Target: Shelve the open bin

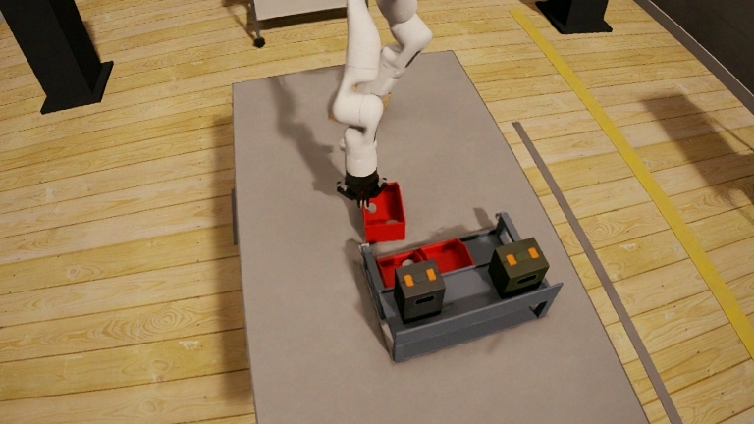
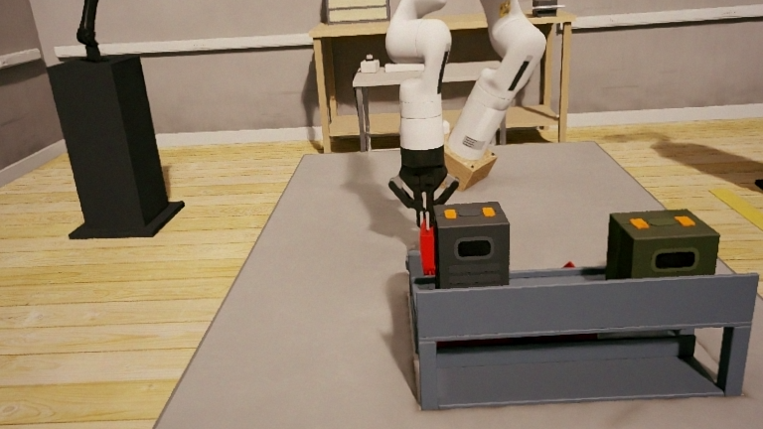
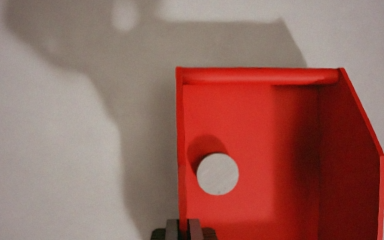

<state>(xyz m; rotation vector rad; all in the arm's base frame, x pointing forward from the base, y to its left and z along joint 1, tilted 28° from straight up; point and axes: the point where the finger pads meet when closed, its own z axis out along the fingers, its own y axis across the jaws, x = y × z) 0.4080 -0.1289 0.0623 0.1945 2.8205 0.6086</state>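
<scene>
Now: hand 60 mm above the grey round part, 30 mm past it and 20 mm to the right of it. The rest, counted from my hand: dark grey box: 320 mm ahead, 80 mm above, 60 mm to the left; green box: 310 mm ahead, 290 mm to the left, 70 mm above; grey shelf: 250 mm ahead, 170 mm to the left, 10 mm below.
</scene>
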